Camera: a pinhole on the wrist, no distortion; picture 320 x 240 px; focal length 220.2 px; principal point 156.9 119.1 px. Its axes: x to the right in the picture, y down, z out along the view. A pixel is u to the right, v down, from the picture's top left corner.
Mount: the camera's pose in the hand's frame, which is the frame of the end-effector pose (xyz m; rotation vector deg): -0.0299 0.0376 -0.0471 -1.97 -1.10 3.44
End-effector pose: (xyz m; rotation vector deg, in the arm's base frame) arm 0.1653 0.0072 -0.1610 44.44 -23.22 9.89
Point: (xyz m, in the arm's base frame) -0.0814 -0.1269 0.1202
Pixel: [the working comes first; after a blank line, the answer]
In the camera's frame: -0.0631 0.1130 0.3999

122 181
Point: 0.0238 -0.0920 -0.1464
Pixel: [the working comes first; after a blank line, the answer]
In the camera's frame: -0.0932 -0.0562 0.1679

35 45
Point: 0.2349 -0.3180 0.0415
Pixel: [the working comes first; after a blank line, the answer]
In the camera's frame: 0.1735 -0.1807 0.3784

258 14
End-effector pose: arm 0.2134 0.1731 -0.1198 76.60 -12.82 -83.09
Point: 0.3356 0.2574 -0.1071
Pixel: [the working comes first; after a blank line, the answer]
In the camera's frame: -0.0154 0.0119 -0.0870

behind the camera
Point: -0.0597 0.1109 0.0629
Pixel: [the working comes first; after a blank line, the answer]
In the camera's frame: -0.0882 -0.0404 0.3586

103 94
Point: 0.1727 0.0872 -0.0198
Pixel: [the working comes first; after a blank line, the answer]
In the camera's frame: 0.0338 0.0385 0.1579

204 173
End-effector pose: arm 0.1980 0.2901 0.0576 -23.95 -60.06 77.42
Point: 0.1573 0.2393 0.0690
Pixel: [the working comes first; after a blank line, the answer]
In the camera's frame: -0.0080 -0.0374 0.1002

139 37
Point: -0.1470 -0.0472 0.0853
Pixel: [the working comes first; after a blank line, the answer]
In the camera's frame: -0.2165 0.0625 0.4488

51 150
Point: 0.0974 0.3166 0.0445
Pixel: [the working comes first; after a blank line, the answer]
In the camera's frame: 0.0659 0.0300 0.1127

286 178
